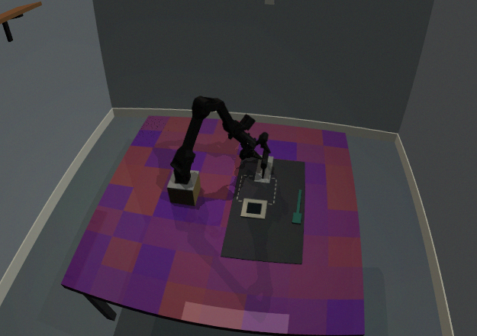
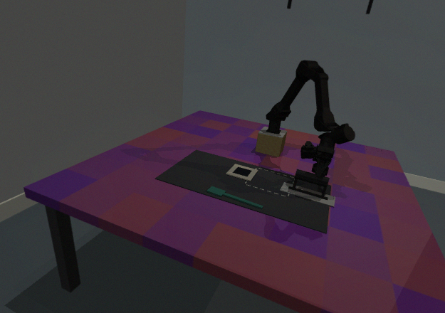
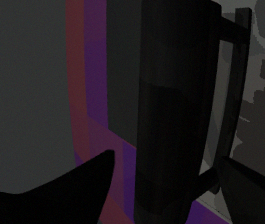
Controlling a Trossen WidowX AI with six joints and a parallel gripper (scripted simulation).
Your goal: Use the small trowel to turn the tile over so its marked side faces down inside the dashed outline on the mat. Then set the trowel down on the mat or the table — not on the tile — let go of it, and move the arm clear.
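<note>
Now: the dark mat 260 mm to the right of my gripper tip, 90 mm below it and 40 mm ahead of it. Round my gripper tip: tan tile (300 mm to the right, 60 mm below, 30 mm behind); then teal trowel (280 mm to the right, 180 mm ahead, 60 mm below).
</note>
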